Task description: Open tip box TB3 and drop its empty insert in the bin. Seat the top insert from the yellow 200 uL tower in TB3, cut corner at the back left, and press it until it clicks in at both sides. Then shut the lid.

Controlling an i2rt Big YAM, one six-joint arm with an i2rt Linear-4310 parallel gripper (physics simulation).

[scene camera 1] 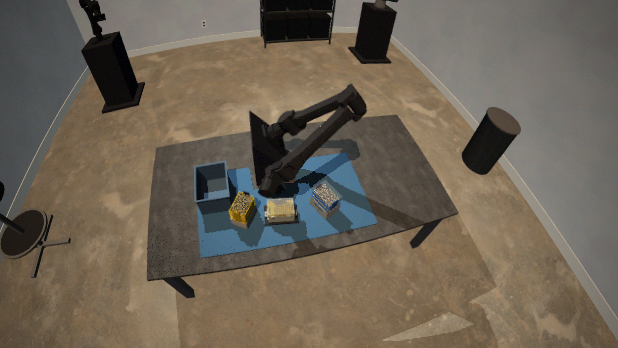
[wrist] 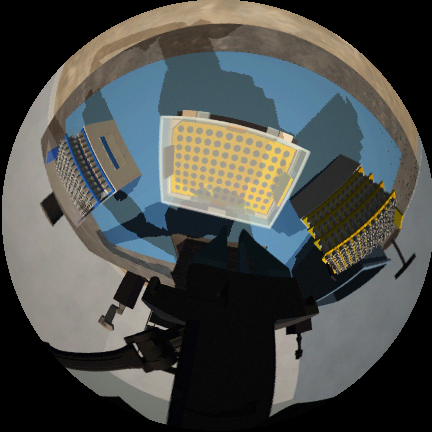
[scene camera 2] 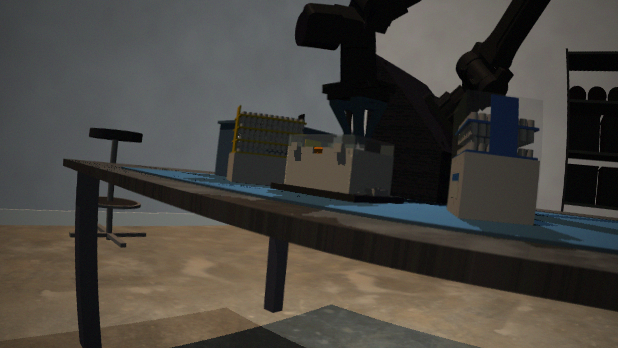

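Tip box TB3 (scene camera 1: pixel 281 210) (scene camera 2: pixel 336 168) (wrist: pixel 229 169) stands in the middle of the blue mat (scene camera 1: pixel 241 242). Its clear lid is down over a yellow insert with empty holes. My gripper (scene camera 1: pixel 269 190) (scene camera 2: pixel 359 123) (wrist: pixel 232 230) hangs just above the back edge of the box. Its fingers are close together with nothing between them. The yellow 200 uL tower (scene camera 1: pixel 241 208) (scene camera 2: pixel 263 142) (wrist: pixel 350 217) stands left of the box in scene camera 1. The blue bin (scene camera 1: pixel 196 181) (scene camera 2: pixel 222 147) stands open and empty behind the tower.
A blue-banded tip tower (scene camera 1: pixel 325 199) (scene camera 2: pixel 493 172) (wrist: pixel 92 165) stands right of TB3. A dark upright panel (scene camera 1: pixel 258 142) stands behind the mat by the arm's base. The table (scene camera 1: pixel 388 172) carries it all. A stool (scene camera 1: pixel 21 233) (scene camera 2: pixel 114 134) stands on the floor off the left end.
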